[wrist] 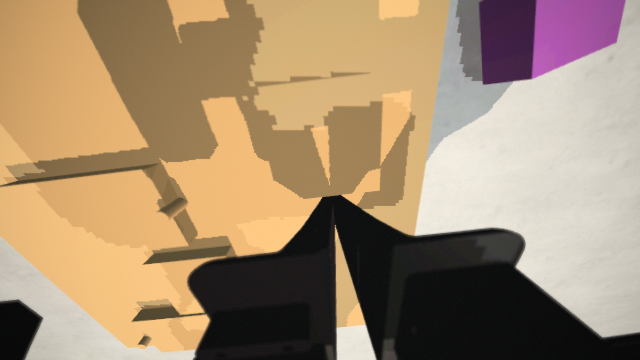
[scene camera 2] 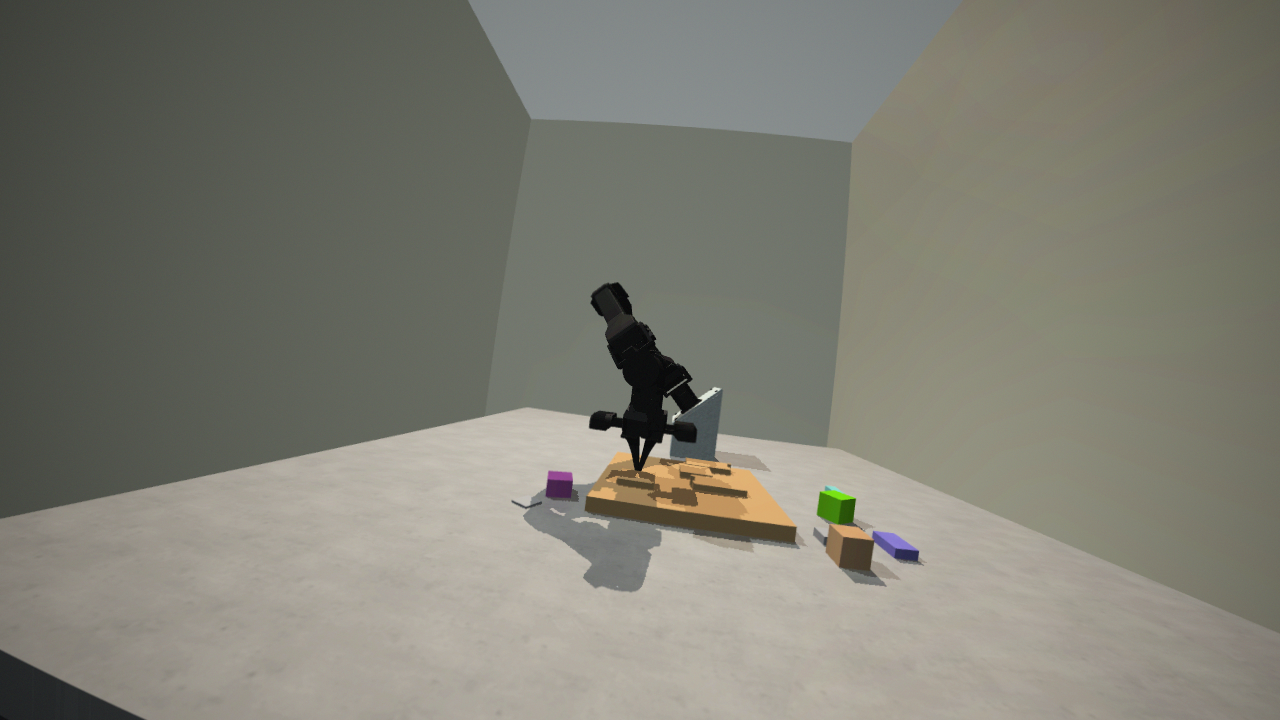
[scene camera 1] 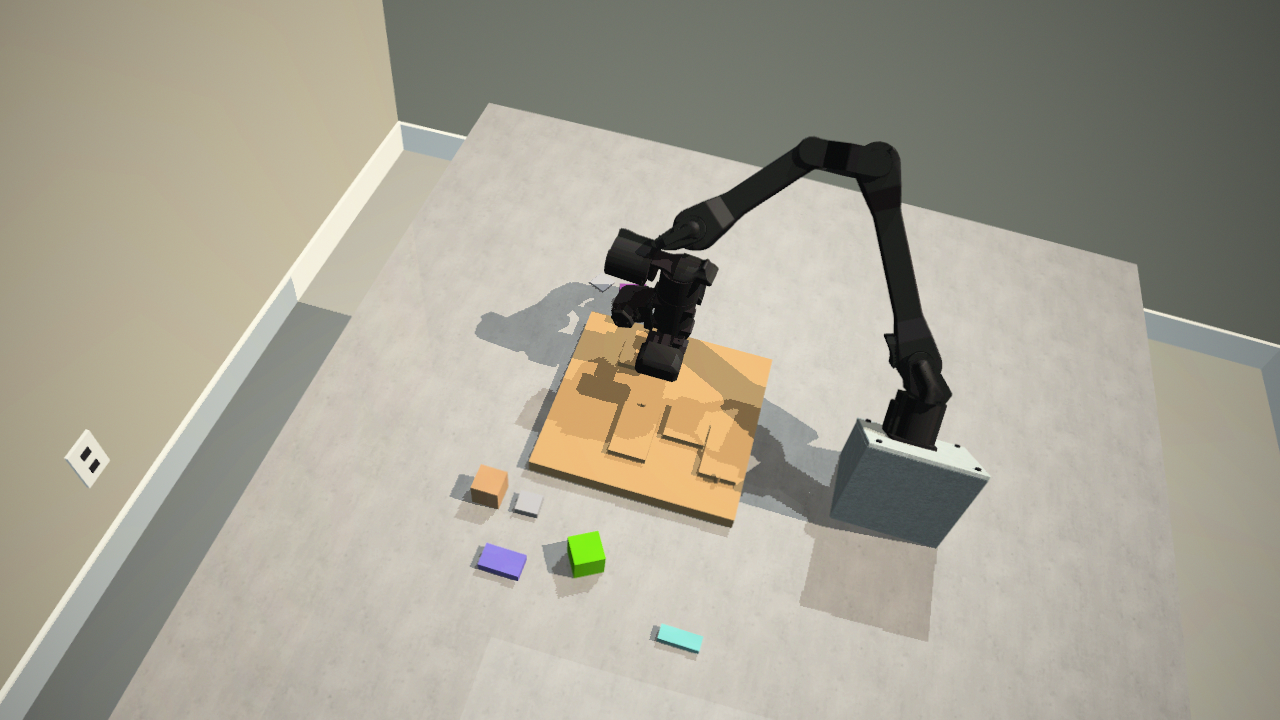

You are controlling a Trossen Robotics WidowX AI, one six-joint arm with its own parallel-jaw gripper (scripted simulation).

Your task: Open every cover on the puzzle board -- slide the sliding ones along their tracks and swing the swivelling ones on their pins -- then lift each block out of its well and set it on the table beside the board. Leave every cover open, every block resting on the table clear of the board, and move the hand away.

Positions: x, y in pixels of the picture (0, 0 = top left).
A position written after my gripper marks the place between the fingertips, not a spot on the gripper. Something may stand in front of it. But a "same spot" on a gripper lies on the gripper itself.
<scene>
my gripper: wrist; scene camera 2; scene camera 1 665, 360
purple block: scene camera 2 899, 549; scene camera 1 496, 560; not seen in the wrist view (out of frame)
same spot on tan puzzle board: [scene camera 1: 573, 445] = [scene camera 2: 755, 508]
same spot on my gripper: [wrist: 458, 288] = [scene camera 2: 630, 435]
</scene>
